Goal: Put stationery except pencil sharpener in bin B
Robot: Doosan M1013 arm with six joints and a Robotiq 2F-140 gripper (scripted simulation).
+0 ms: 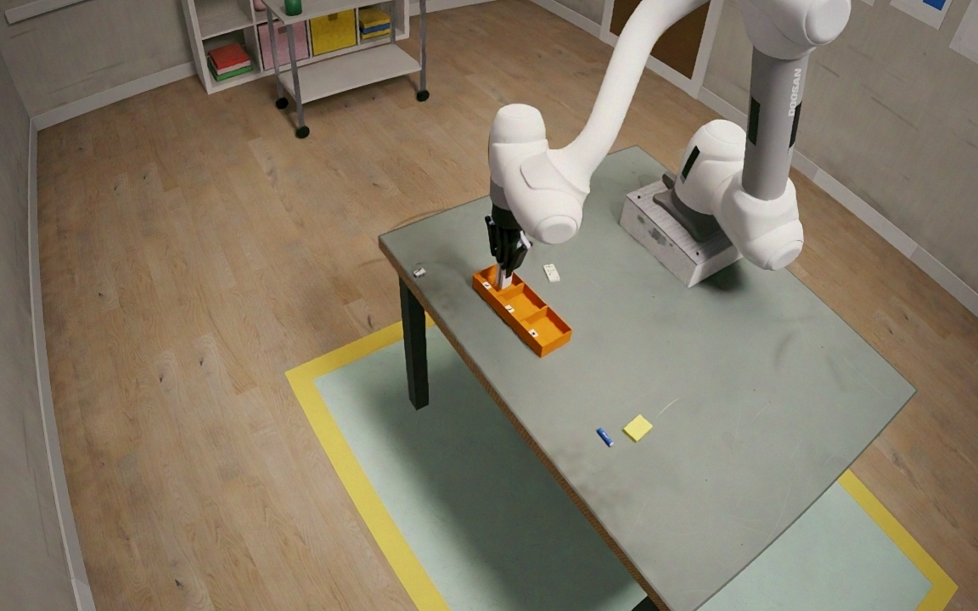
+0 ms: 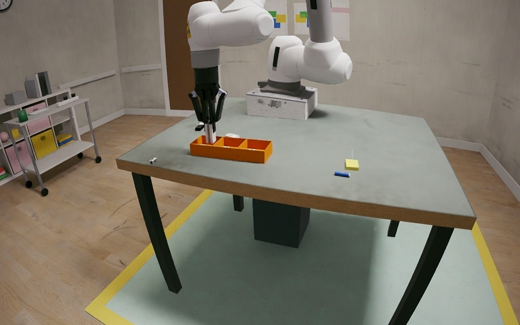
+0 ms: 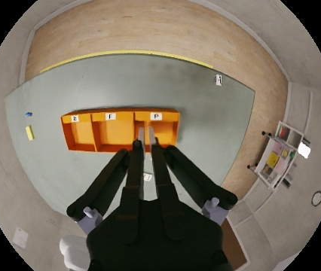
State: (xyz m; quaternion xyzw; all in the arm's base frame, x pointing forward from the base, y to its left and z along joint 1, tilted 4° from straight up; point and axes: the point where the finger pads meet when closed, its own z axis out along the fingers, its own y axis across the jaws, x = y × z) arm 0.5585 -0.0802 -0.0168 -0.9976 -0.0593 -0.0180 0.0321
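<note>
My gripper is now 7 cm to the right of the orange bin and 5 cm above it. From my hand the other things lie so: white pencil sharpener: 14 cm ahead, 15 cm to the right, 6 cm below; then red piece: 12 cm behind, 9 cm to the right, 6 cm below; then flat white piece: 14 cm behind, 1 cm to the left, 6 cm below.
</note>
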